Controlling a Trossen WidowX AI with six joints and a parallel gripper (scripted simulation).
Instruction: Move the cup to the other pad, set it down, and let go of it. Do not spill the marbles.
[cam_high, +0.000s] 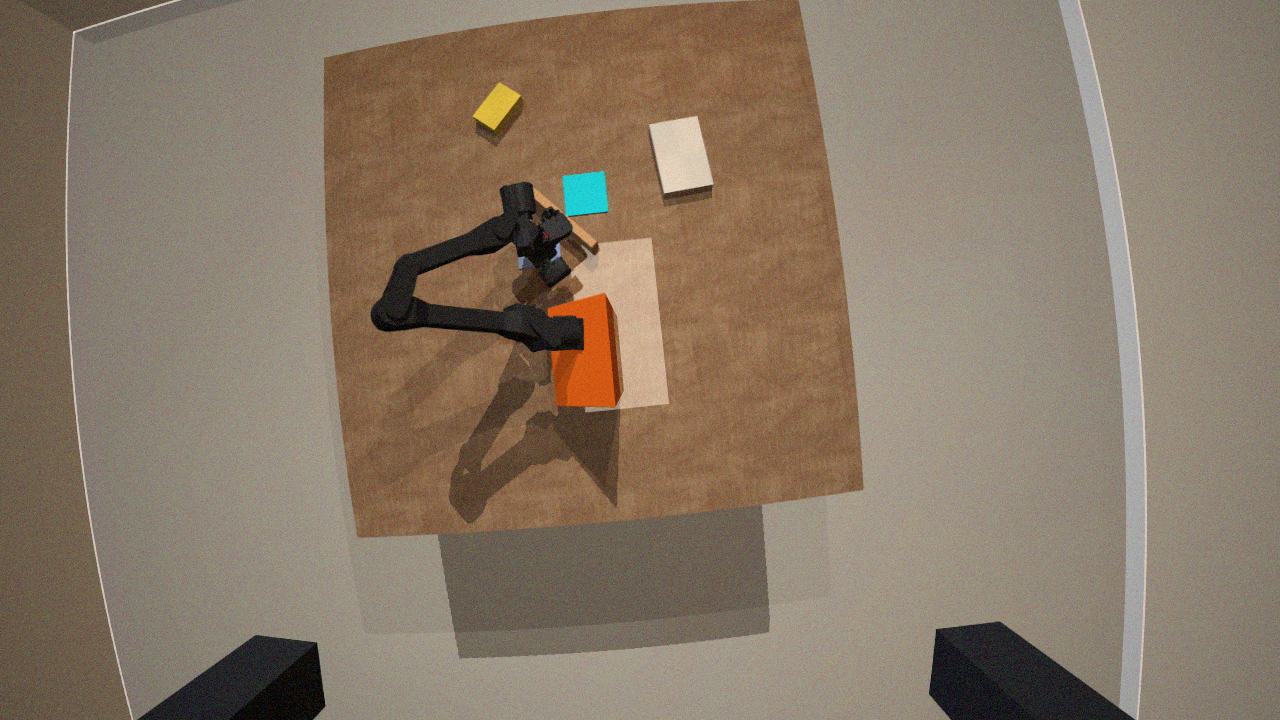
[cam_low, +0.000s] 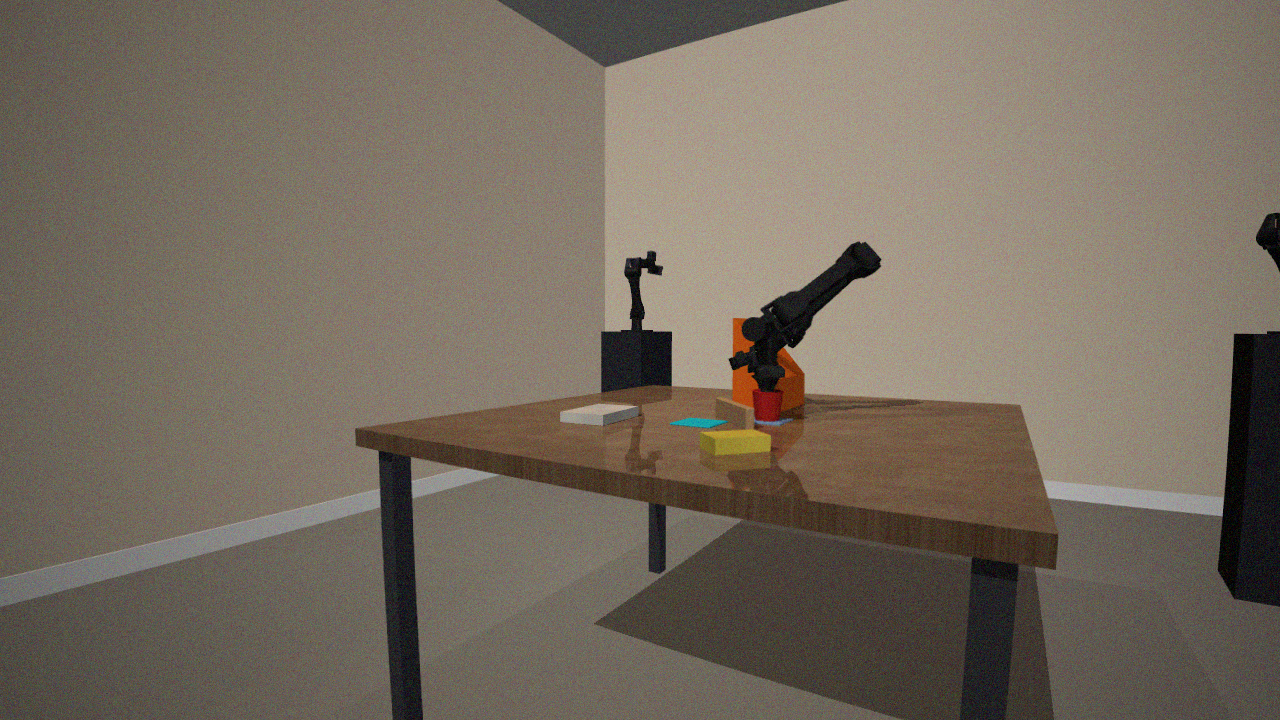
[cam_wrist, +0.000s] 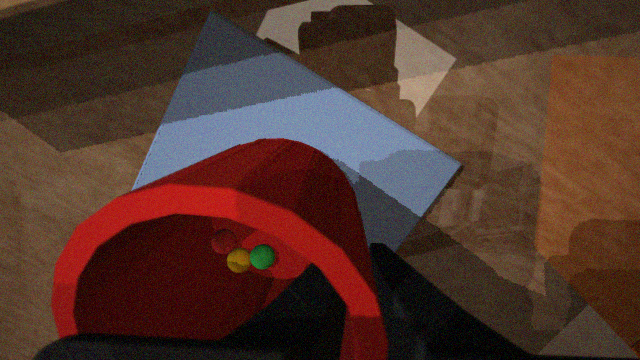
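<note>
The light blue pad is 30 mm ahead of my gripper tip, 20 mm to the left of it and 50 mm below it. Round my gripper tip: cyan pad 150 mm ahead, 90 mm to the right, 50 mm below; red cup 20 mm ahead, 20 mm to the left; wooden bar 90 mm ahead, 40 mm to the right, 20 mm below.
</note>
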